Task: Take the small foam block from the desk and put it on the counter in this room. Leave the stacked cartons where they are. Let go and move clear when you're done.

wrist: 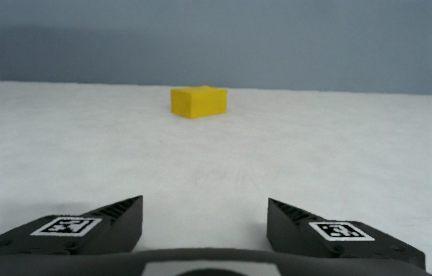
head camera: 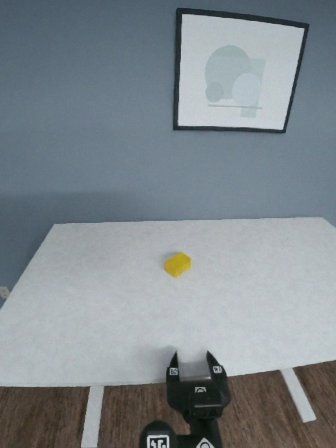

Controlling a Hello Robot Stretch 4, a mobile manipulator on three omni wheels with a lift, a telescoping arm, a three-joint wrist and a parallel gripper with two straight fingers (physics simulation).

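Places are measured from the robot's base along level axes (x right, y back, z down), in metres.
Pixels of known places: gripper, between the fingertips: (wrist: 205,215) (head camera: 191,353).
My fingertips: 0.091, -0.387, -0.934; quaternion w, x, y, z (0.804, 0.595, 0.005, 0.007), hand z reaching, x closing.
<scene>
Behind a point stands the place of what it marks, as x, y, z.
A small yellow foam block (head camera: 177,265) @[0.077, -0.698, -0.968] (wrist: 199,102) @[0.082, -0.689, -0.950] sits on the white desk (head camera: 100,310) @[-0.182, -0.540, -0.923] (wrist: 75,145) @[-0.062, -0.539, -0.923], a little beyond its middle in the head camera view. My gripper (head camera: 192,354) @[0.091, -0.387, -0.934] (wrist: 205,215) @[0.091, -0.387, -0.934] is open, with its two fingers spread wide over the desk's front edge. The block is apart from the fingers, ahead of them and slightly left of centre in the wrist view. The counter and the stacked cartons do not show in either view.
A blue-grey wall (head camera: 90,125) @[-0.286, -1.124, -1.395] (wrist: 300,45) @[0.417, -1.165, -1.068] rises behind the desk. A framed picture (head camera: 176,75) @[0.084, -1.122, -1.591] hangs on it at the upper right. Two white desk legs (head camera: 93,415) (head camera: 298,395) stand on the brown wooden floor (head camera: 45,415) @[-0.661, -0.495, 0.028].
</scene>
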